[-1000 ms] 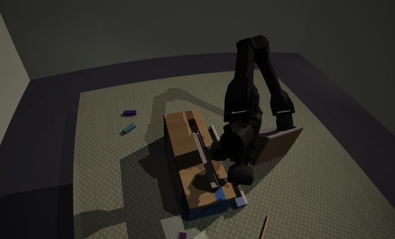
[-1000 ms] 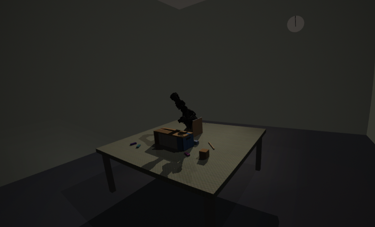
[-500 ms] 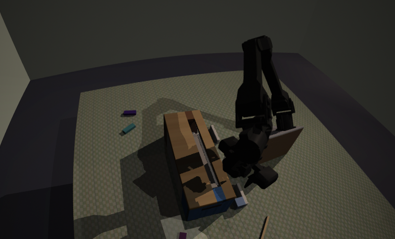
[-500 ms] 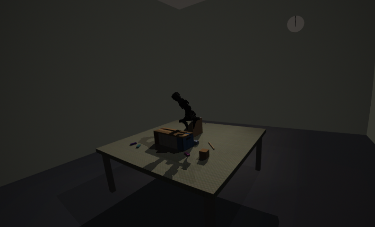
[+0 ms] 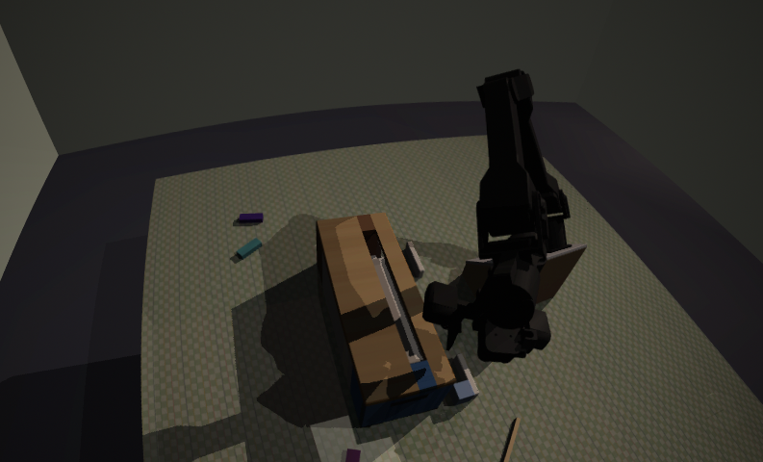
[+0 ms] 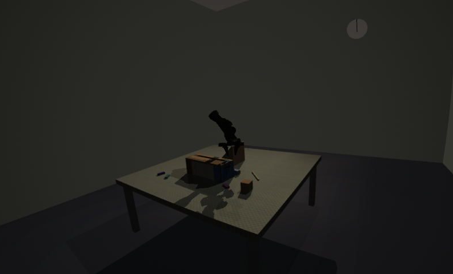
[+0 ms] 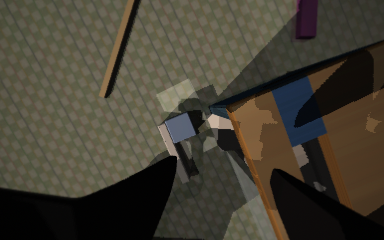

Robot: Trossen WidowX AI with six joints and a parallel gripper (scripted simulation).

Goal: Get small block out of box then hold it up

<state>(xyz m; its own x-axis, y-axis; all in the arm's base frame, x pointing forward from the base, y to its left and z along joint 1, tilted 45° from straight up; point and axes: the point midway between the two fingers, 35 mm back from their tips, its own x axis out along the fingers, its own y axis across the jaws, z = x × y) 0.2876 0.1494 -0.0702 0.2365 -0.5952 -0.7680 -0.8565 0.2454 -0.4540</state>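
The grey-blue block lies 20 mm behind my gripper tip, 20 mm to the left of it and 140 mm below it. From my gripper tip the other things lie so: thin wooden stick (50 mm behind, 170 mm to the left, 150 mm below); then wooden-topped box (50 mm ahead, 160 mm to the right, 90 mm below); then brown cube (170 mm ahead, 240 mm to the left, 120 mm below).
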